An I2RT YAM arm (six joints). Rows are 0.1 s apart.
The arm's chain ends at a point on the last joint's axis. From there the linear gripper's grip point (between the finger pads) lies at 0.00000 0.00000 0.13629 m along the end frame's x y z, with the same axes.
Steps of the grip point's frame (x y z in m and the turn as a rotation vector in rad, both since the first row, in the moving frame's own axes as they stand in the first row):
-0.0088, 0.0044, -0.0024, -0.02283, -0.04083, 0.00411
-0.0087, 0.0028, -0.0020, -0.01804, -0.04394, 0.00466
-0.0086, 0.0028, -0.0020, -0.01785, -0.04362, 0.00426
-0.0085, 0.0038, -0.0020, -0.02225, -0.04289, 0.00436
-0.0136, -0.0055, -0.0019, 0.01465, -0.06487, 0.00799
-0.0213, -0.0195, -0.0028, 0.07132, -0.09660, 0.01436
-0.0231, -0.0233, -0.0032, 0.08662, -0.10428, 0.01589
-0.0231, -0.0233, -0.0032, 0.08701, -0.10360, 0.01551
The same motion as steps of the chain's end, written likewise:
-0.0032, 0.0013, -0.0023, -0.02283, -0.04083, 0.00411
-0.0027, 0.0004, -0.0018, -0.01804, -0.04394, 0.00466
-0.0027, 0.0004, -0.0018, -0.01785, -0.04362, 0.00426
-0.0027, 0.0008, -0.0018, -0.02225, -0.04289, 0.00436
-0.0048, -0.0035, -0.0016, 0.01465, -0.06487, 0.00799
-0.0082, -0.0097, -0.0018, 0.07132, -0.09660, 0.01436
-0.0090, -0.0114, -0.0019, 0.08662, -0.10428, 0.01589
-0.0091, -0.0114, -0.0020, 0.08701, -0.10360, 0.01551

